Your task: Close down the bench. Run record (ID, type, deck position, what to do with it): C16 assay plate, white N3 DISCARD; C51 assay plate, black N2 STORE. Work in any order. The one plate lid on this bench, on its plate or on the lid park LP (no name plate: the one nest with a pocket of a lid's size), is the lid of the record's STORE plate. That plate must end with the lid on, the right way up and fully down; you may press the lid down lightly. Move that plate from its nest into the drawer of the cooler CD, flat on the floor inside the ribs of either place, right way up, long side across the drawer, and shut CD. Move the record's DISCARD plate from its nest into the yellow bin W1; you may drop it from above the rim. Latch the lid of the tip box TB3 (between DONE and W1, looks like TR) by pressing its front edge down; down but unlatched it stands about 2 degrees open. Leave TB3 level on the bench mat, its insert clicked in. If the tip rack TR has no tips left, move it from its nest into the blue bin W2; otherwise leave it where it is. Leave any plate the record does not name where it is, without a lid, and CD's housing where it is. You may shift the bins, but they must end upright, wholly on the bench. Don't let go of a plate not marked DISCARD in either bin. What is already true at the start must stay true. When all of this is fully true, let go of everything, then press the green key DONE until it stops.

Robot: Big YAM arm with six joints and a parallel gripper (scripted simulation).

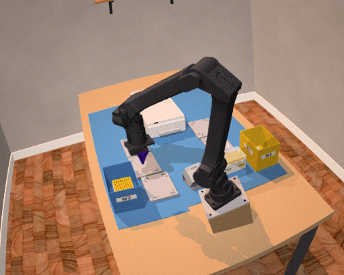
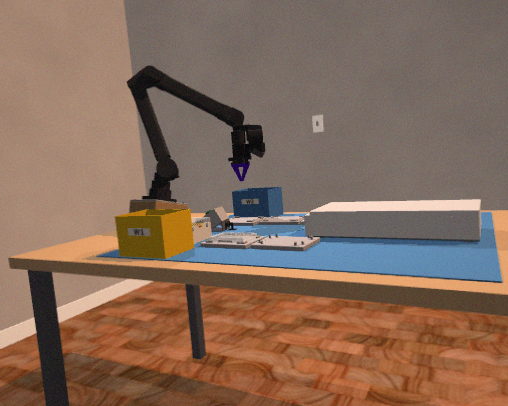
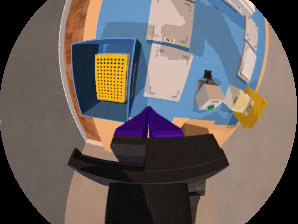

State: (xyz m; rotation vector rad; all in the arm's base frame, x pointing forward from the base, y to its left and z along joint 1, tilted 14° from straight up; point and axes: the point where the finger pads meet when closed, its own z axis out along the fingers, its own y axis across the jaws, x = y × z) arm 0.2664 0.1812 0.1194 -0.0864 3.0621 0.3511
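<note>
My hand is 21 cm to the left of the green key DONE, 11 cm above it and 5 cm past it. Round my hand: tip rack TR: 13 cm below, 9 cm to the left, 1 cm ahead; lid park LP: 17 cm below, 6 cm to the right, 2 cm ahead; blue bin W2: 13 cm below, 10 cm to the left, 2 cm ahead.
</note>
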